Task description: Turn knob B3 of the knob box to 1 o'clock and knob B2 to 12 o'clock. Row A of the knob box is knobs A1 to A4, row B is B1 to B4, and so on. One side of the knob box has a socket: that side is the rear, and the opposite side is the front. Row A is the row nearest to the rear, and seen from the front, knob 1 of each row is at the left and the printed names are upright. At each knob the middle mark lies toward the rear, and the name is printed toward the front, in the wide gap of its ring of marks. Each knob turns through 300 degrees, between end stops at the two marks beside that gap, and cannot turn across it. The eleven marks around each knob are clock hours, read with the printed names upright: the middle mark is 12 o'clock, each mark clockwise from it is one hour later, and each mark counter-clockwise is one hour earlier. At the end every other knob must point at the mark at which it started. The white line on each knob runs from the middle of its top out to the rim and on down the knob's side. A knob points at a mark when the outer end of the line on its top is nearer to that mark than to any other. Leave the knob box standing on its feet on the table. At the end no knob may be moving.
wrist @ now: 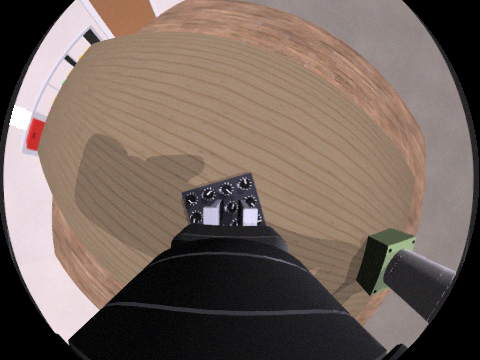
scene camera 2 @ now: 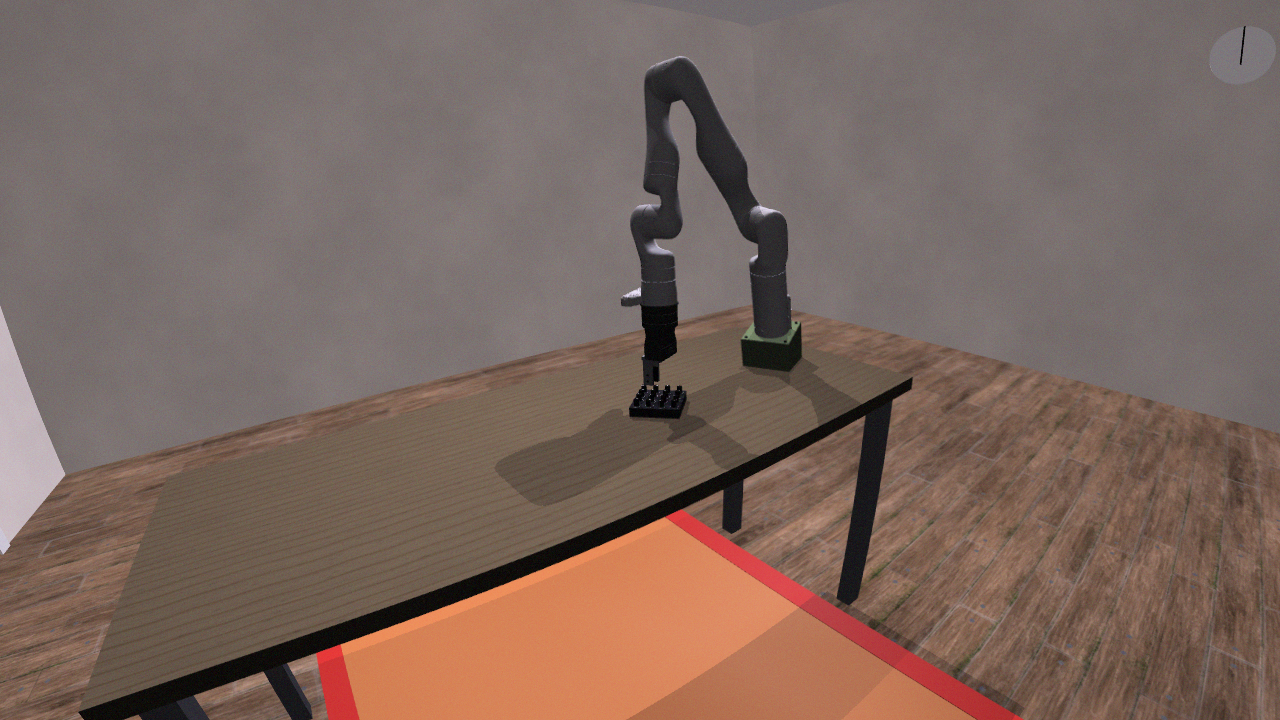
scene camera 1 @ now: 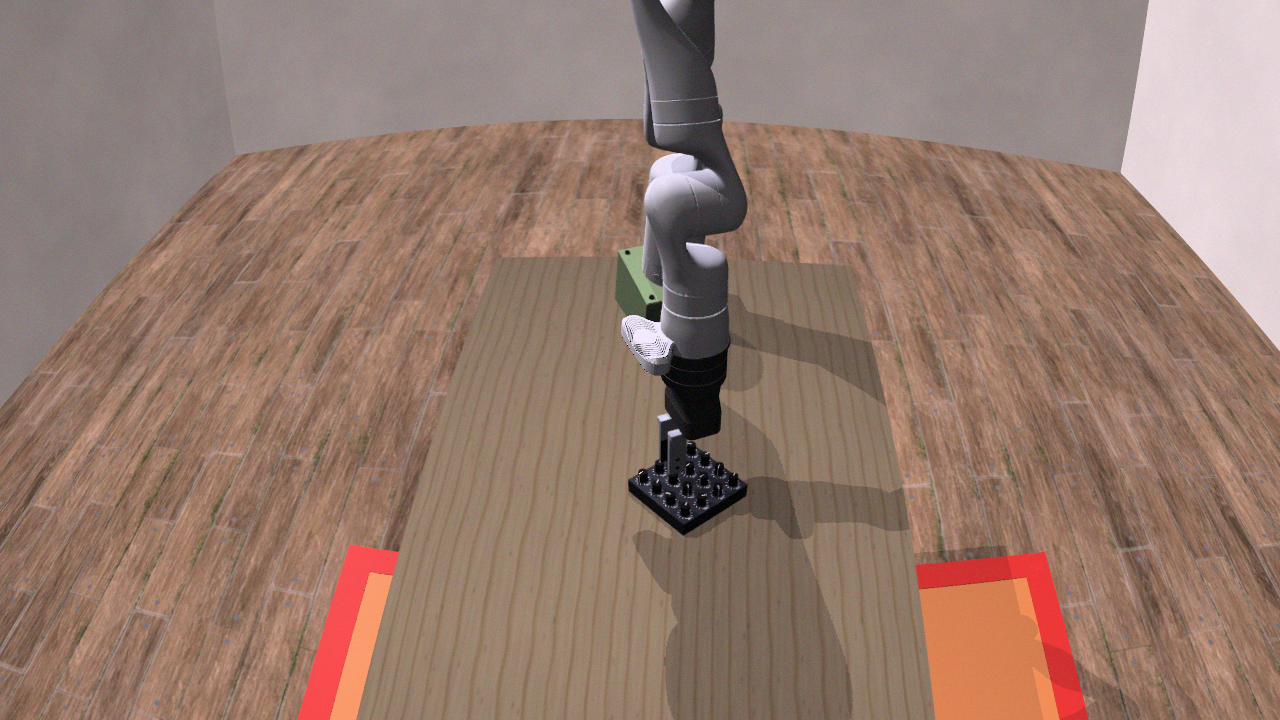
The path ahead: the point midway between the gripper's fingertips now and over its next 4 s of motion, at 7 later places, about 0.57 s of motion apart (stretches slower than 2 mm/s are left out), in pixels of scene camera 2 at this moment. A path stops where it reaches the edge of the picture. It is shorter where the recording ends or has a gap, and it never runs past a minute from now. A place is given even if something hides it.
My gripper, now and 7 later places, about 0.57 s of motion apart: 651, 382; 652, 387; 653, 388; 652, 392; 653, 393; 653, 393; 654, 381; 653, 377
